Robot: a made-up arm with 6 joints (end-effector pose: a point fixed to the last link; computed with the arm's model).
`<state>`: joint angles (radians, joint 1 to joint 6).
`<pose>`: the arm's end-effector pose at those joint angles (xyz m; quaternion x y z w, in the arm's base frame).
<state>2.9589 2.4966 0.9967 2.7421 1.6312 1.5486</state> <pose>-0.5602 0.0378 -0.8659 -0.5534 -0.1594 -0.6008 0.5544</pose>
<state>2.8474 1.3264 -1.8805 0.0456 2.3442 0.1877</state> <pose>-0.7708 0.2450 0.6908 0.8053 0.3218 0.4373 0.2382</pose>
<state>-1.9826 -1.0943 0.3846 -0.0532 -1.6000 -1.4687</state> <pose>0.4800 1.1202 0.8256 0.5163 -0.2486 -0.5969 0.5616</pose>
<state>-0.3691 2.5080 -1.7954 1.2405 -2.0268 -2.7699</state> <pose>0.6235 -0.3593 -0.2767 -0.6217 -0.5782 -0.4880 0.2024</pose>
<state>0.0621 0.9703 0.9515 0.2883 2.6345 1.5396</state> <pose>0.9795 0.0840 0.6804 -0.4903 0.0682 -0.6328 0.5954</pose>
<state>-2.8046 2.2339 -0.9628 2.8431 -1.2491 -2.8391</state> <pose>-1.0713 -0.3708 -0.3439 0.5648 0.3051 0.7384 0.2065</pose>
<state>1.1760 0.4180 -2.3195 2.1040 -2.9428 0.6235</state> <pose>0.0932 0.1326 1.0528 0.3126 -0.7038 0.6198 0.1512</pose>
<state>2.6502 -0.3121 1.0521 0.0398 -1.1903 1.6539</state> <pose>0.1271 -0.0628 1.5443 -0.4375 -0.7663 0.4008 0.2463</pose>
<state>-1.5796 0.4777 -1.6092 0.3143 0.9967 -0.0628</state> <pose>0.0303 -0.0935 1.3279 -0.2839 -0.8319 0.4746 0.0462</pose>
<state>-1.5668 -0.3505 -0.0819 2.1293 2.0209 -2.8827</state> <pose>0.1236 0.5168 1.3669 -0.1928 0.0991 0.9572 0.1916</pose>
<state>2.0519 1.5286 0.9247 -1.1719 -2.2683 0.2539</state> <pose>-0.6599 0.9968 0.1198 -0.8099 -0.4727 -0.0847 0.3369</pose>
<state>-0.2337 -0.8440 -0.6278 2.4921 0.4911 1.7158</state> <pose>-1.1281 0.3361 0.8464 0.7482 0.2999 0.1016 0.5830</pose>
